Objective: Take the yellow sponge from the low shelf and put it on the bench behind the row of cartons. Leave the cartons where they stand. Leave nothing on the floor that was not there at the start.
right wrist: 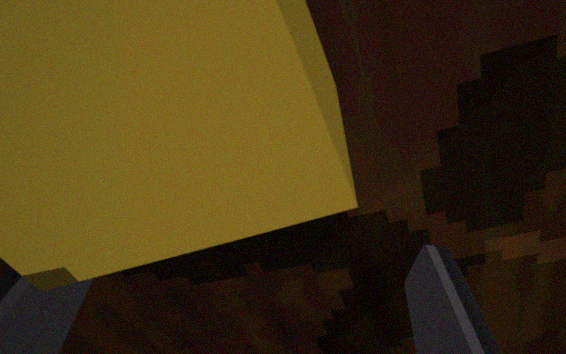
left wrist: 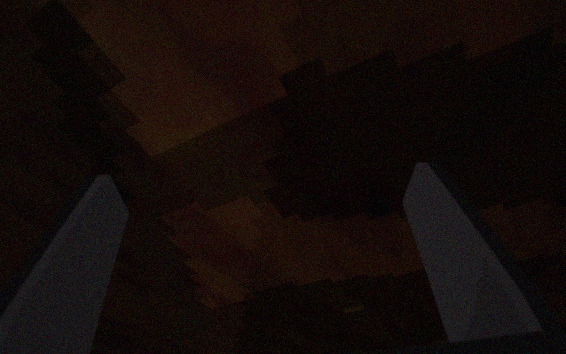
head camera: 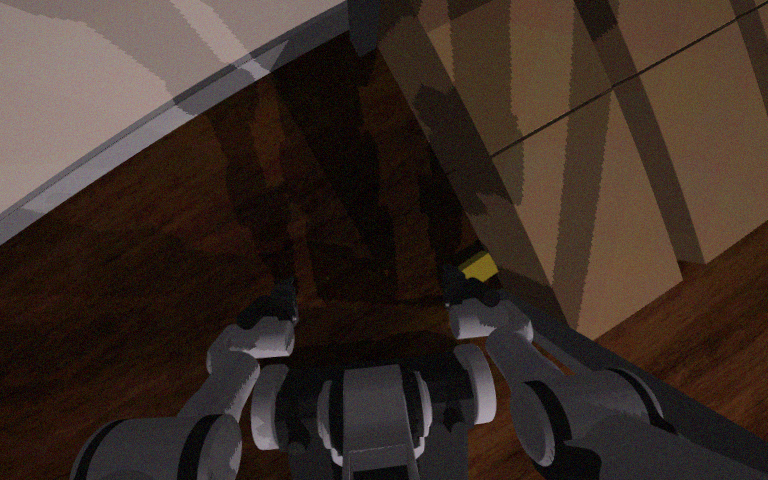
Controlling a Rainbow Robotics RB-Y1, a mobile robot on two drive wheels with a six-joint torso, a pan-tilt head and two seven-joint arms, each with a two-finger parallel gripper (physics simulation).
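Frame: origin at the robot's base, x ahead, y left, z up, level; centimetres.
Seen in the pictures: left gripper, between the fingertips: [left wrist: 265, 188] [head camera: 292, 297]; right gripper, between the fingertips: [right wrist: 259, 245] [head camera: 446, 284].
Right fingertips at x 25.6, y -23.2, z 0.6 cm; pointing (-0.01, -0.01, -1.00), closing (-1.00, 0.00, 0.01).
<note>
A point is followed by its place in that frame.
The yellow sponge [head camera: 480, 267] {x 30.6, y -31.8, z 4.7 cm} [right wrist: 175, 135] {x 26.7, y -29.4, z 4.6 cm} is a block beside the tan boxy surface in the head view and fills the upper left of the right wrist view. What bears it cannot be made out. My right gripper [head camera: 453, 277] {x 25.6, y -23.2, z 0.6 cm} [right wrist: 259, 245] {x 25.6, y -23.2, z 0.6 cm} is open; the sponge lies across the left side of its wrist view, its lower left corner covering the tip of one finger. The other finger stands apart from it. My left gripper [head camera: 288, 285] {x 25.8, y 20.8, z 0.1 cm} [left wrist: 265, 188] {x 25.8, y 20.8, z 0.1 cm} is open and empty above dark brown wood. Which surfaces are the cartons, bench or low shelf is unclear.
A large tan surface [head camera: 640, 169] {x 53.2, y -57.2, z 27.1 cm} with a thin dark seam spans the right of the head view. A pale surface [head camera: 73, 101] {x 73.2, y 51.4, z 23.3 cm} with a grey edge lies at upper left. A dark grey post [head camera: 363, 25] {x 89.7, y -4.1, z 12.4 cm} stands between them. A dark grey bar [head camera: 702, 416] {x 21.8, y -38.9, z 52.8 cm} runs beside my right arm.
</note>
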